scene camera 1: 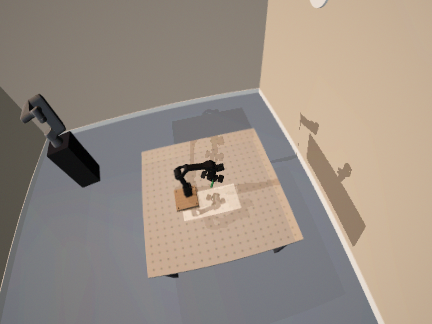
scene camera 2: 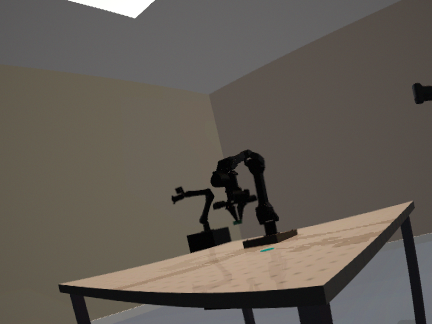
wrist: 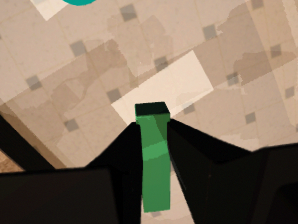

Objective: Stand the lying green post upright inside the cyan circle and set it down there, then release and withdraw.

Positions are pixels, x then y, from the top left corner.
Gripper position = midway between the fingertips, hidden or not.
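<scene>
Green post (wrist: 152,117) held by my gripper (scene camera 2: 239,221).
</scene>
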